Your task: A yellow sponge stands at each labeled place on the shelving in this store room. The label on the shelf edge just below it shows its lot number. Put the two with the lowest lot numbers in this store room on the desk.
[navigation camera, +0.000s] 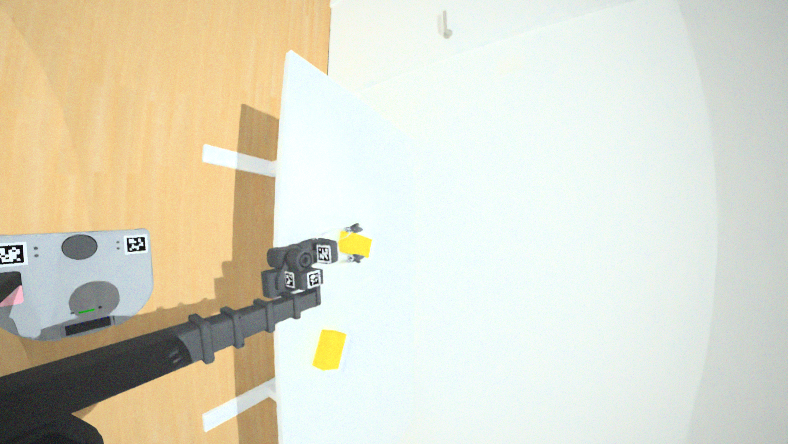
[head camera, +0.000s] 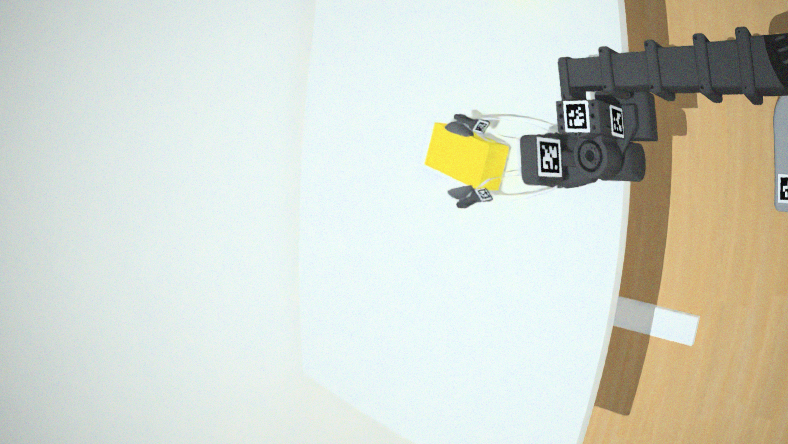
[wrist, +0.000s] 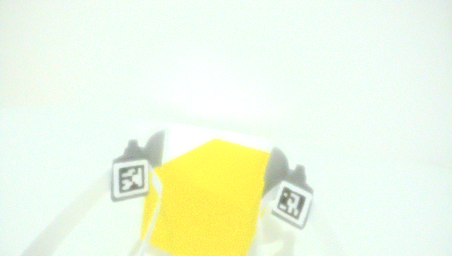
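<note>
I see a white desk [head camera: 421, 315], which is visible in the navigation camera view [navigation camera: 339, 162] and in the wrist view [wrist: 59, 149] as well. My gripper [head camera: 450, 159] is visible too, and I find my gripper also in the navigation camera view [navigation camera: 362, 242] and in the wrist view [wrist: 219, 157].
</note>
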